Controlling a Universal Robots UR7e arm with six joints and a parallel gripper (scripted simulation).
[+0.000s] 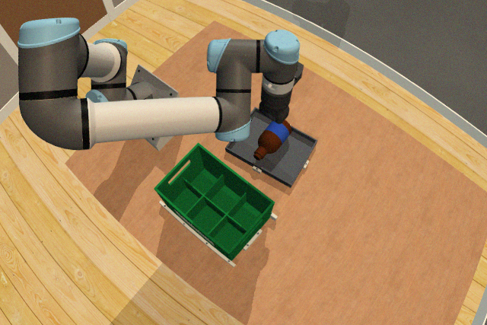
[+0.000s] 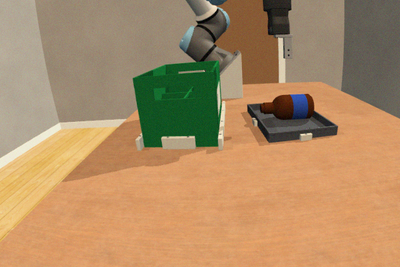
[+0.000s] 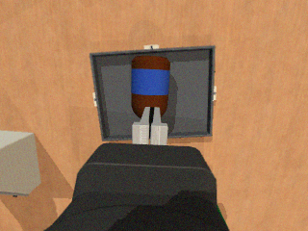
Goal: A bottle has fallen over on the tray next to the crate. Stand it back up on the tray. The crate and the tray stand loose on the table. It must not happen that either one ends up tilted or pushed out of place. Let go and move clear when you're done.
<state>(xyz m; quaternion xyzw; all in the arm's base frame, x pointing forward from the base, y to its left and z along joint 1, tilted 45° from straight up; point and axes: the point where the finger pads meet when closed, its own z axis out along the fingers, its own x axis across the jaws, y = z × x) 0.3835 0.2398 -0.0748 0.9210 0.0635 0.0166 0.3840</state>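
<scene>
My gripper is now 160 mm above the bottle and 10 mm past it. From my hand the other things lie so: green crate 290 mm to the right, 120 mm below, 30 mm ahead; dark grey tray 190 mm below.
</scene>
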